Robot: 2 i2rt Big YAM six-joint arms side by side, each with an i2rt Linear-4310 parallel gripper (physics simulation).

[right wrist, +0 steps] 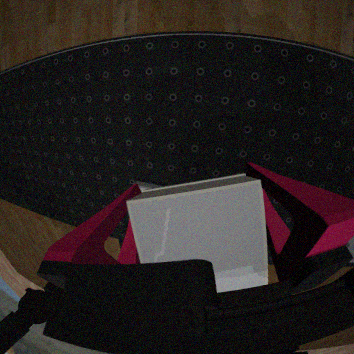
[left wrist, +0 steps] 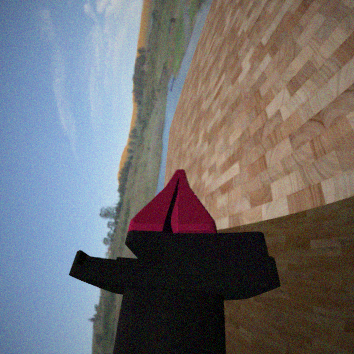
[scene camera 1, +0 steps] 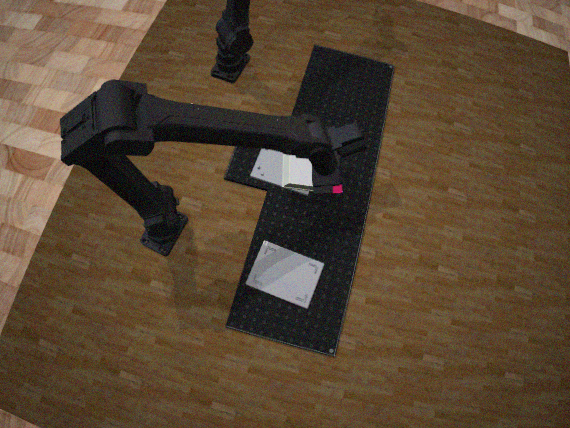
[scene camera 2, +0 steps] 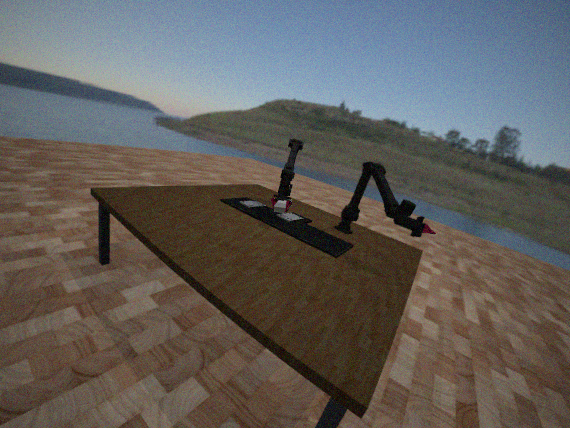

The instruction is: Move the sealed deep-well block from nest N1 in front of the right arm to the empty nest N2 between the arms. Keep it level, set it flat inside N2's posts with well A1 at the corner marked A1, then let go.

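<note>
The pale sealed deep-well block is between the magenta fingers of my right gripper, which is shut on it. It is held above nest N2, a light plate largely covered by the block and arm in scene camera 1. The block looks roughly level. The gap beneath it and the A1 markings cannot be read. Nest N1 is a light plate with corner marks and no block. My left gripper is shut and empty, away from the nests.
Both nests lie on a black dotted board on the wooden table. My right arm reaches across the board. The left arm's base stands beyond it.
</note>
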